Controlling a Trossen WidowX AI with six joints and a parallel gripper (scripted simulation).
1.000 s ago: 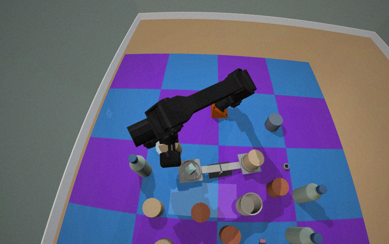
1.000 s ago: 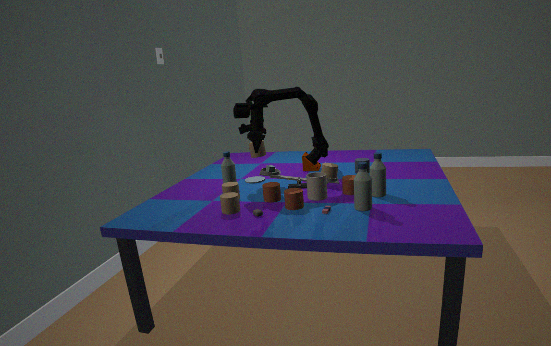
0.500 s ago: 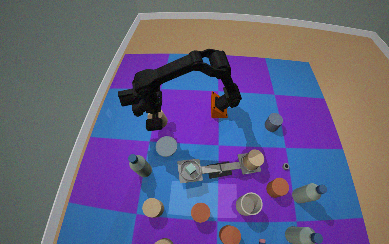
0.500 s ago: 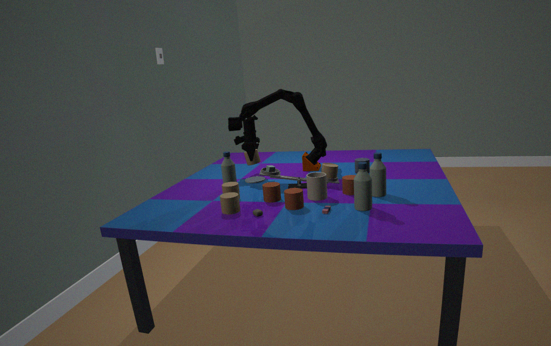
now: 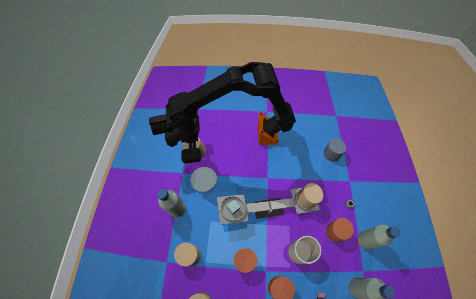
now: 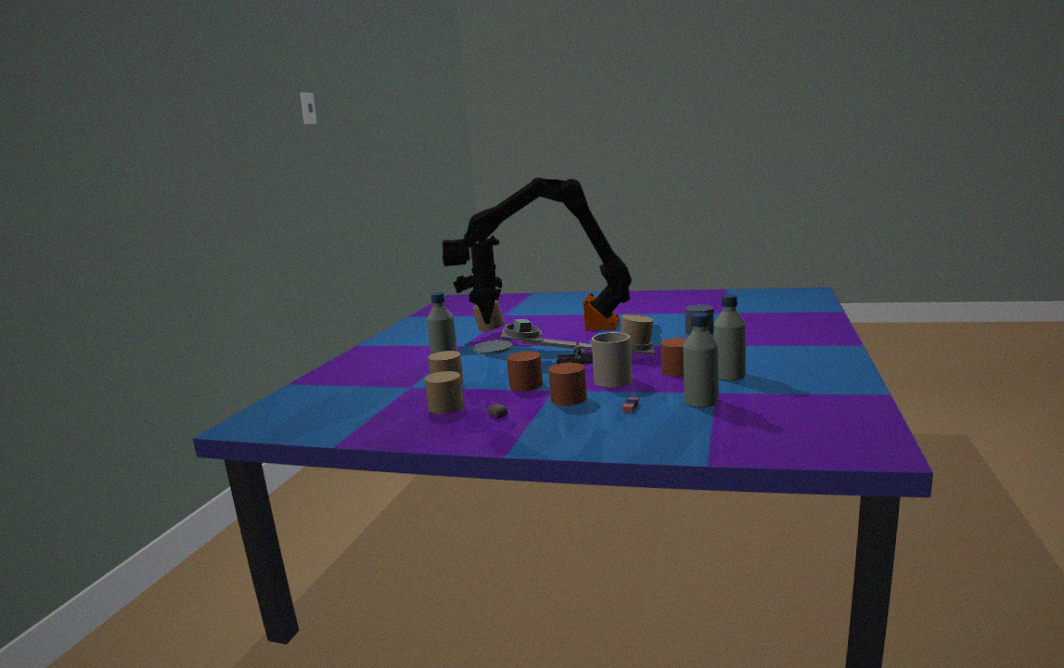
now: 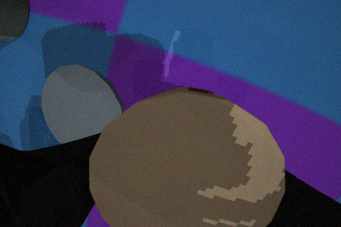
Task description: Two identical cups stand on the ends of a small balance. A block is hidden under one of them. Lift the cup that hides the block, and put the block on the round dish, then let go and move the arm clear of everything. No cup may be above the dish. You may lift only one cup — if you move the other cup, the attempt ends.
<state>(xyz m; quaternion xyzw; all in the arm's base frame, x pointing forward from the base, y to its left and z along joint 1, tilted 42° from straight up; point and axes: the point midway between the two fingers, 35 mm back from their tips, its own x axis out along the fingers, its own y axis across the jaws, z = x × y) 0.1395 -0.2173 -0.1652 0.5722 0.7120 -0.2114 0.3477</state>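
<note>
The pale green block lies 210 mm ahead of my gripper tip, 180 mm to the left of it and 40 mm above it. From my gripper tip the other things lie so: nut (140 mm ahead, 600 mm to the left, 40 mm below); round dish (100 mm ahead, 50 mm to the left, 40 mm below); grey cylinder (60 mm behind, 560 mm to the left, 10 mm below).
</note>
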